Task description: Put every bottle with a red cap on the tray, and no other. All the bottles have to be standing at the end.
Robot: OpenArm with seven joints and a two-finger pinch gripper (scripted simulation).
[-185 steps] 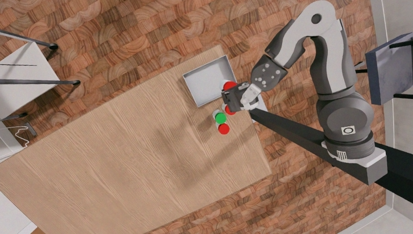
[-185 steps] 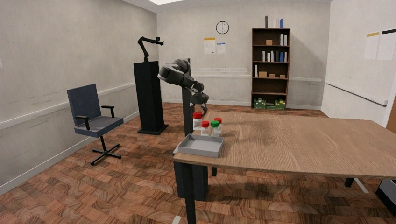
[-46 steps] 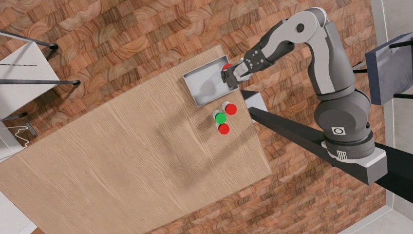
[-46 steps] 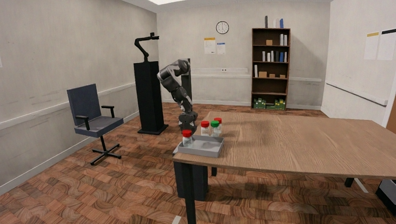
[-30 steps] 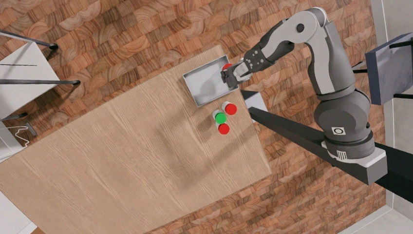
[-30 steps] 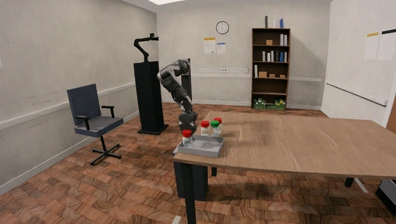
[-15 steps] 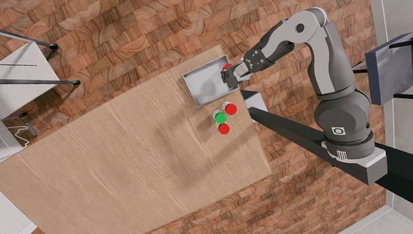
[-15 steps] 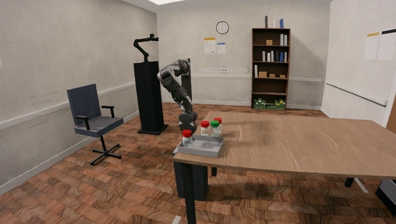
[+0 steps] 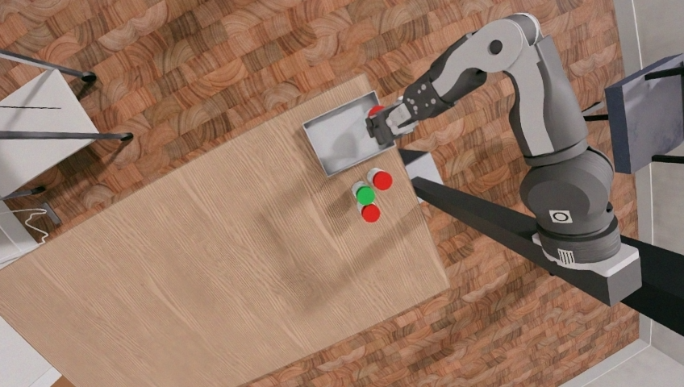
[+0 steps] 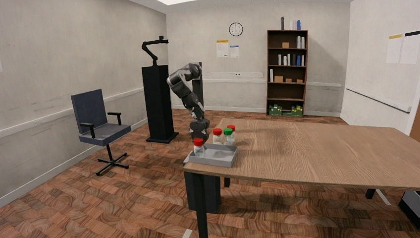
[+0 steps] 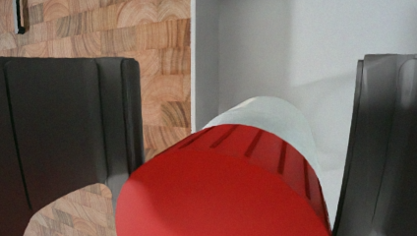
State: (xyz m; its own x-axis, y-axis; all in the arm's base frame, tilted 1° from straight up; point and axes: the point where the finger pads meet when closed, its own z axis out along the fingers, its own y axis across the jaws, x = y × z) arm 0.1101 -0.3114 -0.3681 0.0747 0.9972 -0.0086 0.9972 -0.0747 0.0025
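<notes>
My gripper is now 8 cm short of the grey tray, 1 cm to the left of it and 8 cm above it. The rest, counted from my hand: green-capped bottle: 14 cm ahead, 17 cm to the left, 5 cm below.
</notes>
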